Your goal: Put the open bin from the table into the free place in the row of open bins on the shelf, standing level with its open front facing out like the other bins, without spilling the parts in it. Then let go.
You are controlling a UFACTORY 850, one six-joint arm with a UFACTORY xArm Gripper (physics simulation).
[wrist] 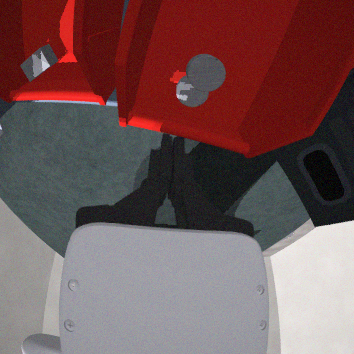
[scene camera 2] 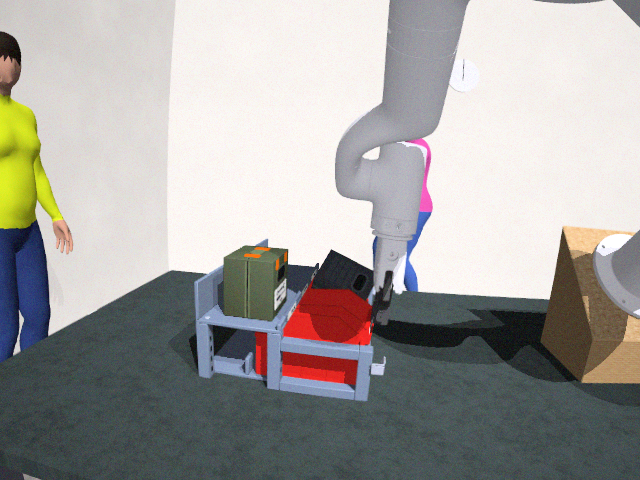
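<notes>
A red open bin (scene camera 2: 343, 295) (wrist: 220, 30) is in the middle place of the row on the blue-grey shelf (scene camera 2: 320, 347). In the wrist view its front edge sticks out farther than that of the neighbouring red bin (wrist: 50, 82) and runs at a slight angle to it. Two round grey parts (wrist: 205, 73) lie inside the middle bin. My gripper (scene camera 2: 377, 318) (wrist: 169, 147) points down in front of the shelf. It is shut and empty, its fingertips right at the middle bin's front lip; whether they touch it I cannot tell.
A black case (scene camera 2: 338, 271) (wrist: 332, 185) lies tilted beside the middle bin, over the far end of the row. A green box (scene camera 2: 248, 289) stands on the shelf's upper deck. A wooden block (scene camera 2: 568, 320) stands at the right by the robot's base. Two people stand behind the table.
</notes>
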